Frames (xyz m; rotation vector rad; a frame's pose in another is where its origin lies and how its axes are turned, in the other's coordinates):
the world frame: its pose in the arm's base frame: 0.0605 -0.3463 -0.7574 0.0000 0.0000 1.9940
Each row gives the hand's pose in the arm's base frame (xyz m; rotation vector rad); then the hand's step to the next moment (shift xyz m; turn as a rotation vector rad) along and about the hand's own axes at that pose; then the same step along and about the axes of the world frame.
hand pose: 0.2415 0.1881 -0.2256 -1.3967 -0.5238 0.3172
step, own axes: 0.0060 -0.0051 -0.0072 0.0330 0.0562 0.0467
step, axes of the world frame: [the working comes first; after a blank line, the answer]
step, axes of the arm's base frame: 0.0084 -0.0039 0.0054 0.0086 0.0652 -0.0459

-0.0070 -0.0061 0.0054 0.0559 -0.0346 -0.0459
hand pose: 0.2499 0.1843 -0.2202 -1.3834 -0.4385 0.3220
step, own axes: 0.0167 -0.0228 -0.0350 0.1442 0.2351 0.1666
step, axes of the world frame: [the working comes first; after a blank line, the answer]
step, axes of the arm's base frame: 0.0306 -0.0263 0.0199 0.0551 0.2506 -0.1948

-0.0366 -0.0171 0.0199 0.2059 -0.1532 -0.1948
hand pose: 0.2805 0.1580 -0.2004 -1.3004 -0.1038 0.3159
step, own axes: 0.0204 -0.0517 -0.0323 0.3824 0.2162 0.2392
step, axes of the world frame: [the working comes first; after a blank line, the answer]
step, axes of the arm's base frame: 0.0364 -0.0361 0.0388 0.2670 0.3822 -0.1812

-0.0479 -0.0184 0.0388 0.2388 -0.4004 -0.1812
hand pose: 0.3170 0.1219 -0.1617 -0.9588 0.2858 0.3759
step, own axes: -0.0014 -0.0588 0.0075 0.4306 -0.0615 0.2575
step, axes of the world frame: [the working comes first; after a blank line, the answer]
step, axes of the arm's base frame: 0.0247 -0.0245 0.0480 0.4318 0.2624 0.0144

-0.0325 -0.0125 0.0480 0.0619 -0.5015 0.0144
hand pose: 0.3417 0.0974 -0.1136 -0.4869 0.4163 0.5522
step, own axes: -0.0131 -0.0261 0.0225 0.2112 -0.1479 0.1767
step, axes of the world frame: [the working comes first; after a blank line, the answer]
step, axes of the arm's base frame: 0.0105 -0.0125 0.0331 0.2928 0.0682 0.0857

-0.0157 -0.0045 0.0331 -0.0581 -0.2949 0.0857
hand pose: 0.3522 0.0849 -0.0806 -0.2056 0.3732 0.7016
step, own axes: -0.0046 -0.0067 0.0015 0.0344 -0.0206 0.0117
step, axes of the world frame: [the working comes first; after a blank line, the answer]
step, axes of the arm's base frame: 0.0016 -0.0073 0.0036 0.0409 0.0085 -0.0019

-0.0073 0.0015 0.0036 -0.0091 -0.0407 -0.0019
